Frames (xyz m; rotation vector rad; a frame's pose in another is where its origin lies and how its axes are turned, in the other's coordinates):
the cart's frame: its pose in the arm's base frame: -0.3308 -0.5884 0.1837 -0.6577 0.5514 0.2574
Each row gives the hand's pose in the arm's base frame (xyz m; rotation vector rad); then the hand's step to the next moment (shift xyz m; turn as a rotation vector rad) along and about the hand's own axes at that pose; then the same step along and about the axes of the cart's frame.
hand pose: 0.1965 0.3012 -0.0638 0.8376 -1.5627 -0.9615
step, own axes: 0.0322 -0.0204 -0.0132 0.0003 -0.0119 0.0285
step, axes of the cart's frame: 0.0062 -0.0314 -0.0245 -0.0153 0.0171 -0.0207
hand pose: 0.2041 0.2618 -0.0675 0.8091 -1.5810 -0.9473
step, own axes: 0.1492 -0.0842 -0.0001 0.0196 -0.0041 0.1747
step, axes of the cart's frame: -0.0265 -0.1140 -0.1251 -0.1360 0.0837 -0.0736
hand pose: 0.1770 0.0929 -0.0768 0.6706 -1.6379 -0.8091
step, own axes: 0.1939 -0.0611 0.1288 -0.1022 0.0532 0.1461
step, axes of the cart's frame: -0.1728 -0.0885 -0.1422 -0.0736 0.1704 0.0132
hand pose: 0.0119 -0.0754 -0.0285 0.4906 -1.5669 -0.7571
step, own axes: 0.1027 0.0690 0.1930 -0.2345 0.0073 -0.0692
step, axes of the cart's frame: -0.2276 0.0267 0.0058 0.1819 0.1592 0.0372
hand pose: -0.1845 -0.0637 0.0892 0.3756 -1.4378 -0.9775
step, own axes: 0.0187 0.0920 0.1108 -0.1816 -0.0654 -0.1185
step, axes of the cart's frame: -0.1131 0.0384 0.0826 0.2032 0.0926 -0.0379
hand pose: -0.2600 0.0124 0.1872 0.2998 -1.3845 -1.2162
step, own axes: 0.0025 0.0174 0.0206 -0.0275 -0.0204 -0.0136
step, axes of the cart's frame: -0.0187 0.0052 0.0189 0.0275 0.0192 -0.0153
